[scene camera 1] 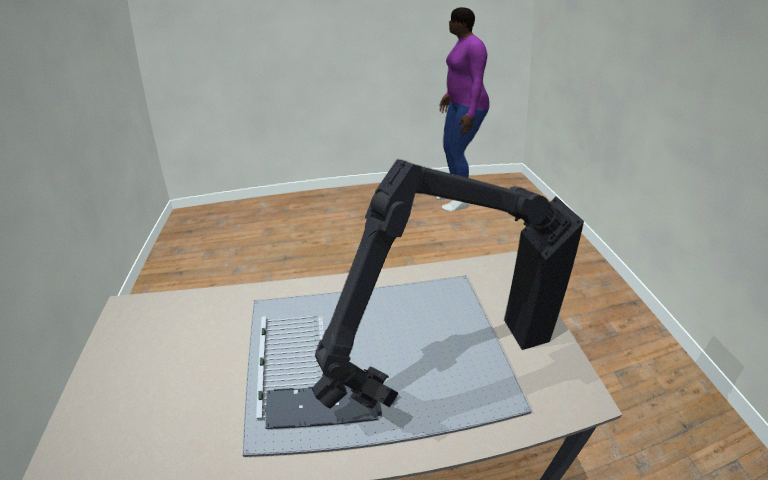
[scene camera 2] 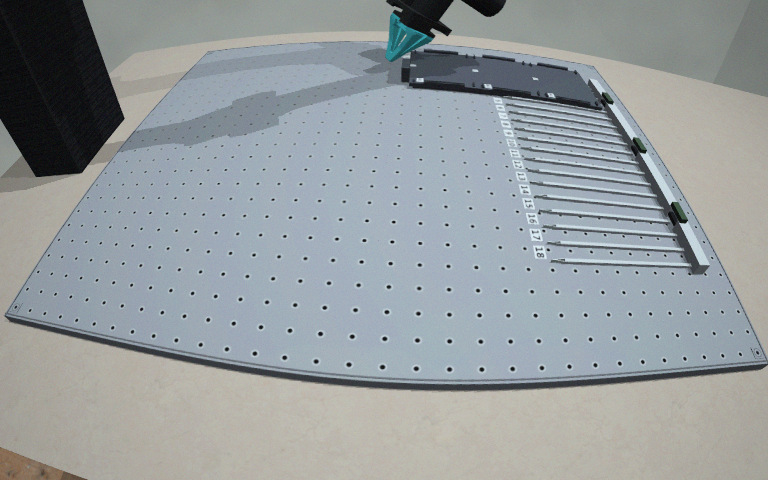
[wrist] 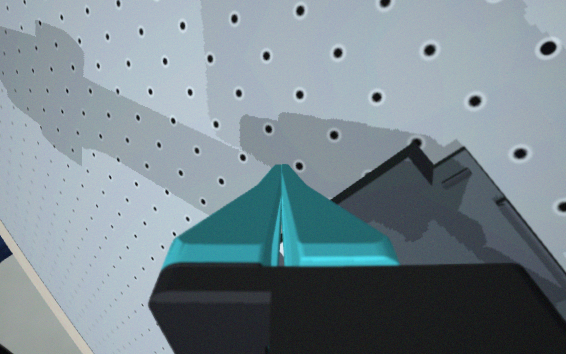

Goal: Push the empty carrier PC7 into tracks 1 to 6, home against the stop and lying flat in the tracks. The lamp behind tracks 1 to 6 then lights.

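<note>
The carrier PC7, a long dark plate with small white marks, lies over the low-numbered tracks, its far end close against the white stop bar. Whether it touches the bar is too small to tell. It looks flat. The lamp behind those tracks is dark green, unlit. My gripper is shut and empty, its teal tips pointing down beside the raised block at the carrier's near end. Contact is unclear. In scene camera 1 the tips are hidden by the wrist.
The open tracks, with number labels up to 18, lie alongside the carrier. Two more dark green lamps sit on the stop bar. The perforated board lies on the table. A person stands behind the table.
</note>
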